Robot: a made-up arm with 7 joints.
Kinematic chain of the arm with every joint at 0, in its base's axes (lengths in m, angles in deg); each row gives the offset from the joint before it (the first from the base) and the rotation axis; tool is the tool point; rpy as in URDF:
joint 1: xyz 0 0 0.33 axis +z
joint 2: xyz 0 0 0 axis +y
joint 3: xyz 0 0 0.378 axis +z
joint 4: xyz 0.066 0 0 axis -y
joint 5: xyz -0.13 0 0.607 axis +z
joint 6: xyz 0 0 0 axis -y
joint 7: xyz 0.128 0 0 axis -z
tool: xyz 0 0 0 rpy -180 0 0
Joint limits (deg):
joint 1: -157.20..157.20
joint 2: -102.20..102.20
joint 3: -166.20..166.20
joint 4: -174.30..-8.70
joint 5: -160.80..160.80
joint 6: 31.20..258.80
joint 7: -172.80..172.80
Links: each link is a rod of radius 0.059 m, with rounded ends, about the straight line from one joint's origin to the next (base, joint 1, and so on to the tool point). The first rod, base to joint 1, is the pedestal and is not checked.
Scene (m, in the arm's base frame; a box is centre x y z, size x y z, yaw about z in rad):
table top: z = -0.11
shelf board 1: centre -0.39 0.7 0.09 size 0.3 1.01 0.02 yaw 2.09
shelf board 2: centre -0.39 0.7 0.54 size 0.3 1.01 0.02 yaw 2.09
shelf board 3: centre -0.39 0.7 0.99 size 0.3 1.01 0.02 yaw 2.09
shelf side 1: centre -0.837 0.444 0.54 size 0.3 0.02 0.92 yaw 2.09
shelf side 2: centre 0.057 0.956 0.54 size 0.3 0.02 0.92 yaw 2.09
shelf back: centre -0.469 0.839 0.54 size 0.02 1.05 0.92 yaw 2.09
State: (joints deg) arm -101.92 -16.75 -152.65 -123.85 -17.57 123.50 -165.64
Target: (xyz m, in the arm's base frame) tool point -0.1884 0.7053 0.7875
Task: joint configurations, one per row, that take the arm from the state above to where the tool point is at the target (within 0.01 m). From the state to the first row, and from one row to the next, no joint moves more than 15 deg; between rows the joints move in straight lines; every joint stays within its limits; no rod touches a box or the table.
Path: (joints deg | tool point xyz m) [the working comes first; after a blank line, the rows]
Joints at the target: -102.73 11.70 -156.59 -110.88 -17.02 127.67 -165.64
Straight joint move there: touches shelf board 2.

1: -102.02 -4.45 -154.51 -136.23 -18.03 125.30 -165.64 | -0.1863 0.6765 0.2844
2: -102.13 7.84 -156.36 -148.61 -18.50 127.10 -165.64 | -0.1431 0.6029 0.2844
3: -102.23 20.14 -158.22 -160.99 -18.96 128.90 -165.64 | -0.0967 0.5282 0.2743
4: -103.14 33.67 -162.21 -150.75 -18.11 130.47 -165.64 | -0.0780 0.5702 0.5265
5: -104.05 47.21 -166.20 -140.51 -17.27 132.03 -165.64 | -0.0679 0.4945 0.7875
6: -103.61 35.37 -163.00 -130.63 -17.19 130.58 -165.64 | -0.1091 0.5649 0.7977
7: -103.17 23.53 -159.79 -120.75 -17.10 129.12 -165.64 | -0.1505 0.6359 0.7973
8: -102.73 11.70 -156.59 -110.88 -17.02 127.67 -165.64 | -0.1884 0.7053 0.7875

